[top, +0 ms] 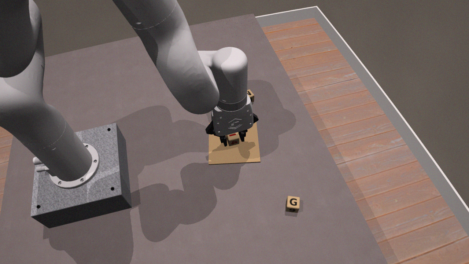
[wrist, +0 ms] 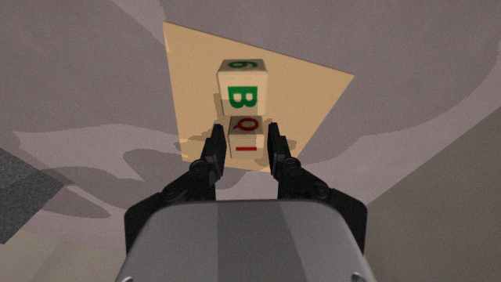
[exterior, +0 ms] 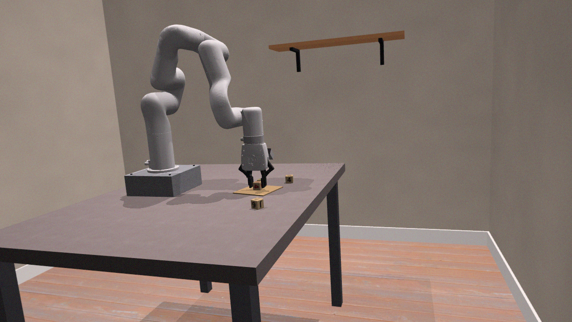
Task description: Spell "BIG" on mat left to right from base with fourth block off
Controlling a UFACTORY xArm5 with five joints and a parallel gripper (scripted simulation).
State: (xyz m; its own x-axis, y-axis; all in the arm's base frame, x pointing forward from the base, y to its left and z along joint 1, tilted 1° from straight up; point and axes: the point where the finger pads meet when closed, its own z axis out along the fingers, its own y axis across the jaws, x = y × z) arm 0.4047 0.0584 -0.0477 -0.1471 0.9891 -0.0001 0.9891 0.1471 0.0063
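My hand is 3 cm above the tan mat. Round my hand: B block: 5 cm to the left, 1 cm below, 1 cm behind; G block: 21 cm to the right, 12 cm ahead, 2 cm below.
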